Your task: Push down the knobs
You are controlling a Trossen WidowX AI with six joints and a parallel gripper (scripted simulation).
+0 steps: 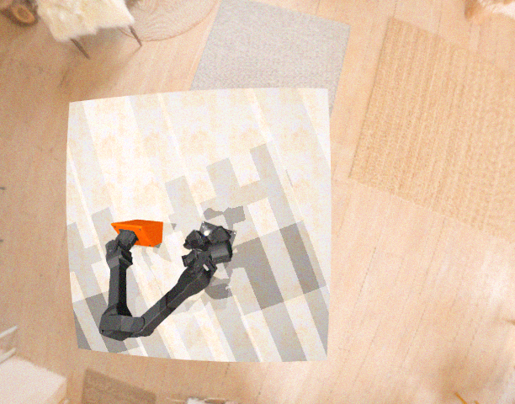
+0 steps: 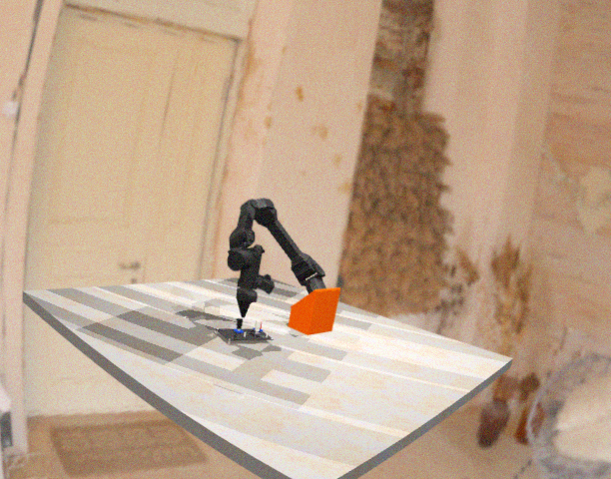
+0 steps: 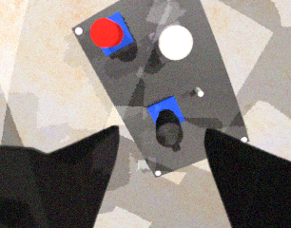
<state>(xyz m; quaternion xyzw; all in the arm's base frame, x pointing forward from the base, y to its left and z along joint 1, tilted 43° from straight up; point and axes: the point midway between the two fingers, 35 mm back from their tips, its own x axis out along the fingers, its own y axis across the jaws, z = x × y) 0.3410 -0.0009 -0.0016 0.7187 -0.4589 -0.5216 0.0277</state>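
The black knob lies 1 cm ahead of my gripper tip and 3 cm below it. Also, from my gripper tip: white knob 4 cm behind, 4 cm to the left, 3 cm below; blue potentiometer 1 cm ahead, 4 cm below.
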